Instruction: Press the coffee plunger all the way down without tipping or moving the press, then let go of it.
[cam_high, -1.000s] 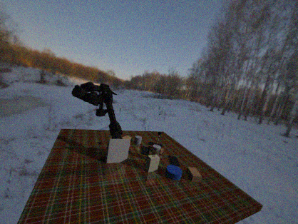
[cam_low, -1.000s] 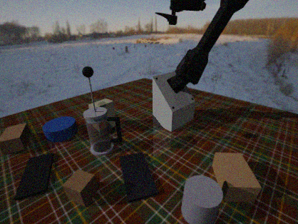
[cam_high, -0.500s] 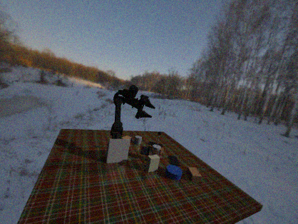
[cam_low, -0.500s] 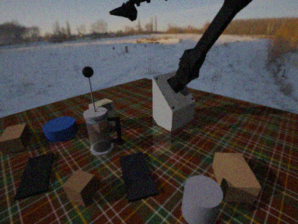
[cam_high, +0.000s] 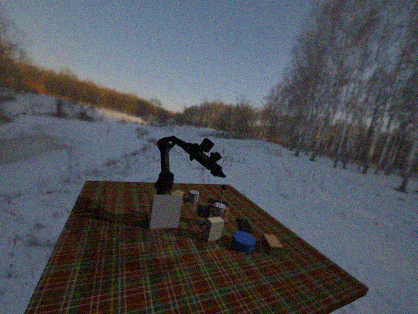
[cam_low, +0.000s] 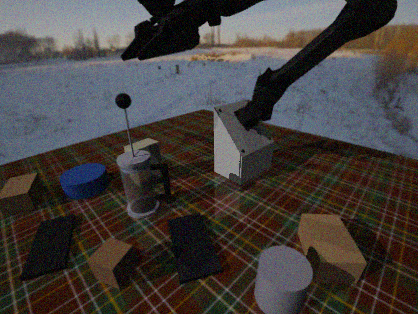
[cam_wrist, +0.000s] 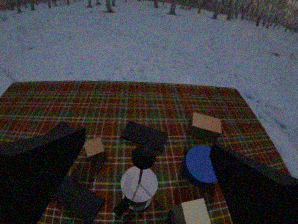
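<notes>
Now: gripper tip 1 cm short of the coffee press, 1 cm to the right of it and 20 cm above it. The rest, counted from my gripper tip: blue disc 8 cm ahead, 21 cm to the right, 31 cm below; grey cylinder 1 cm ahead, 34 cm to the left, 29 cm below.
</notes>
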